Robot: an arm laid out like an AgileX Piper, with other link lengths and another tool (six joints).
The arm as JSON. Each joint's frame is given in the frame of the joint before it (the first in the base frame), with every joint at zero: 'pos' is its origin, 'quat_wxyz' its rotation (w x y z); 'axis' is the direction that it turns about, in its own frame. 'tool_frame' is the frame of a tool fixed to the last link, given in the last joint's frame.
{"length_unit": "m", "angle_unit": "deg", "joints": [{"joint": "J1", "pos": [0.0, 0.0, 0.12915], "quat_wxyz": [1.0, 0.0, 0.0, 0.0], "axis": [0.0, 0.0, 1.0]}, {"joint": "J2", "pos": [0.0, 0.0, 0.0], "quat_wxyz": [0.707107, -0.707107, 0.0, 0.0], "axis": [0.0, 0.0, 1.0]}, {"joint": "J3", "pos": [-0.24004, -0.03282, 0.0], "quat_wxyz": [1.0, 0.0, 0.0, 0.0], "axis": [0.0, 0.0, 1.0]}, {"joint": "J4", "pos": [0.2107, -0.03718, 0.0], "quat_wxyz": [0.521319, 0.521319, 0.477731, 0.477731], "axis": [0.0, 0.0, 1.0]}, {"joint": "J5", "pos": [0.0, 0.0, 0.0], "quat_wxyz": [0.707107, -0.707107, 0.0, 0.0], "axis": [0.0, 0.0, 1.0]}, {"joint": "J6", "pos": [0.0, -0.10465, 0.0], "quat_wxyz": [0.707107, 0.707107, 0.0, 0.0], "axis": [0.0, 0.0, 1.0]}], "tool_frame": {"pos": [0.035, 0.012, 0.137], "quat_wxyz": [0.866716, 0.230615, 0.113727, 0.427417]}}
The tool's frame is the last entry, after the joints.
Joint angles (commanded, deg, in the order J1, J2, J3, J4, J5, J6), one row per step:
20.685 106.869 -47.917 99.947 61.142 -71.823
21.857 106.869 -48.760 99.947 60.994 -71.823
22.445 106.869 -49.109 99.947 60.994 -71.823
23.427 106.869 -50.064 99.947 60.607 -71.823
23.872 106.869 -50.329 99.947 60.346 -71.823
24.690 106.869 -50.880 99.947 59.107 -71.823
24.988 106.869 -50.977 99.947 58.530 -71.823
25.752 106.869 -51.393 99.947 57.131 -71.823
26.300 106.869 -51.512 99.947 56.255 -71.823
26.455 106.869 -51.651 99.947 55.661 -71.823
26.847 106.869 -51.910 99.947 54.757 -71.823
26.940 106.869 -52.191 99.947 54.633 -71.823
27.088 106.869 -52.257 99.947 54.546 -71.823
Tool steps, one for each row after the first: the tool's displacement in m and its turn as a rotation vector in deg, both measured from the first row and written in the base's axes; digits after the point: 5 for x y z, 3 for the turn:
-0.00299 0.00534 0.00256 0.187 -0.804 1.085
-0.00501 0.00795 0.00384 0.320 -1.128 1.673
-0.00610 0.01262 0.00613 0.382 -2.062 2.424
-0.00701 0.01442 0.00628 0.285 -2.342 2.712
-0.00643 0.01730 0.00444 -0.460 -3.023 2.783
-0.00626 0.01808 0.00299 -0.867 -3.195 2.733
-0.00539 0.02038 0.00025 -1.773 -3.788 2.644
-0.00577 0.02180 -0.00199 -2.391 -4.036 2.659
-0.00453 0.02209 -0.00326 -2.791 -4.255 2.449
-0.00338 0.02315 -0.00497 -3.370 -4.637 2.281
-0.00254 0.02390 -0.00419 -3.341 -4.912 2.286
-0.00293 0.02447 -0.00418 -3.373 -4.989 2.378

